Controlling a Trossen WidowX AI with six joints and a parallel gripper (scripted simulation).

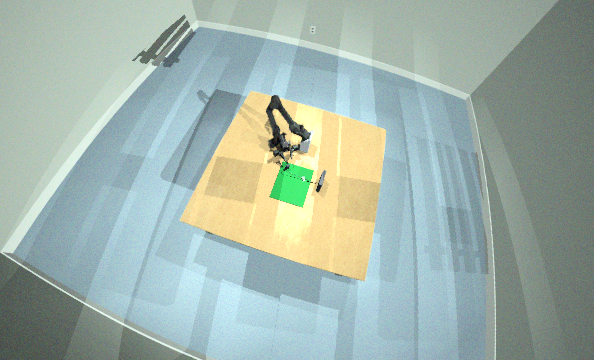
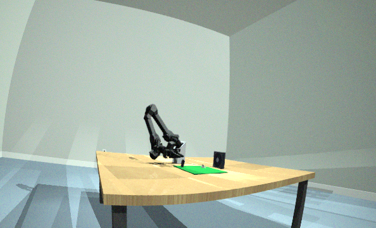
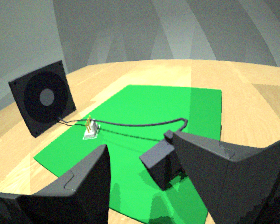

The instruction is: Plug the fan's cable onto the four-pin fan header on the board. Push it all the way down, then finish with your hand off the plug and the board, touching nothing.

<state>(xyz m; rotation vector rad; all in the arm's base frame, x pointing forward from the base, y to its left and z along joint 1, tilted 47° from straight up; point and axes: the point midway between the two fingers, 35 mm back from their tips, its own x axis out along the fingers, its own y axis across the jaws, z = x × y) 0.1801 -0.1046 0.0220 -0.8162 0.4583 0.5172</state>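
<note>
Right now the fan cable plug is 50 mm below my gripper tip and 20 mm ahead of it. From my gripper tip the other things lie so: green board 130 mm ahead, 90 mm below, 70 mm to the left; black fan 250 mm to the left, 70 mm ahead, 10 mm below.
</note>
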